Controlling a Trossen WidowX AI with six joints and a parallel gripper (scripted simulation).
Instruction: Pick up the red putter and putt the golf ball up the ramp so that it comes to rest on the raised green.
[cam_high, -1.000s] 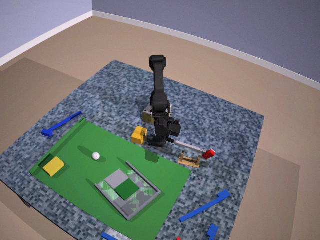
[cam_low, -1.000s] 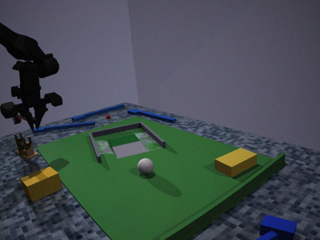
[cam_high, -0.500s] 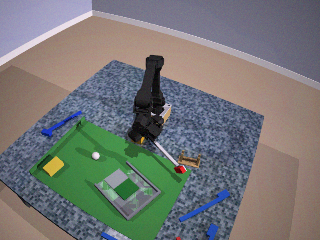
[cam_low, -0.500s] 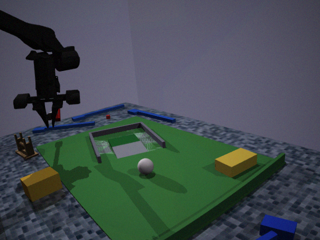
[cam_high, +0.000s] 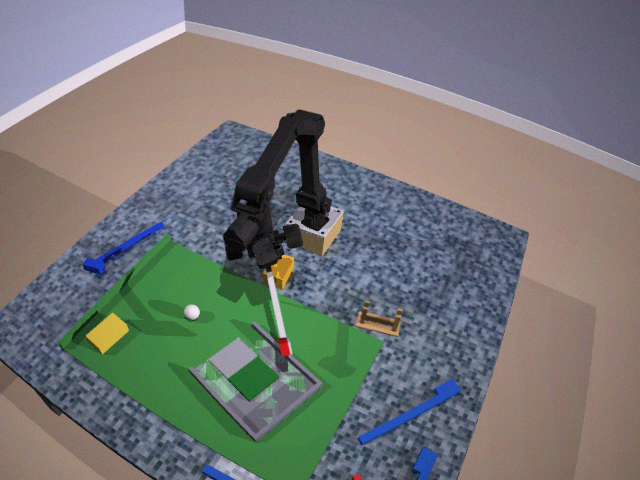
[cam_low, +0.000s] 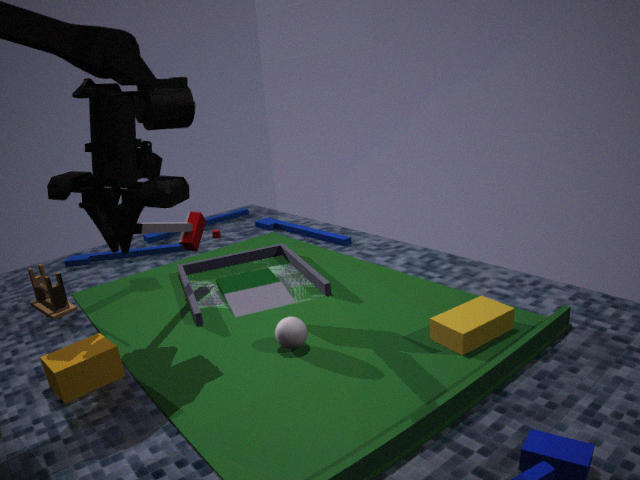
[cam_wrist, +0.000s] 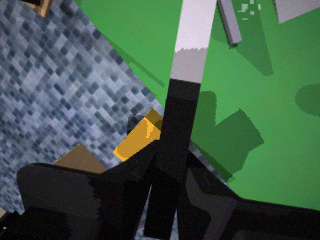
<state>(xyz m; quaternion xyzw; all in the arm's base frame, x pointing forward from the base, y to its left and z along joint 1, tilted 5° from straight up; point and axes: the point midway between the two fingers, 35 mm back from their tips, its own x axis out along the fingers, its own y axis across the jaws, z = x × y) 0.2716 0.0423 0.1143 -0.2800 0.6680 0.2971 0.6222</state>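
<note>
Now: gripper tip 80 mm short of the red putter, 90 mm to the right of it and 10 mm above it. Also, from my gripper tip: wooden stand (120 mm behind, 290 mm to the left, 120 mm below); green felt (210 mm ahead, 150 mm below); white golf ball (180 mm ahead, 120 mm to the right, 130 mm below).
</note>
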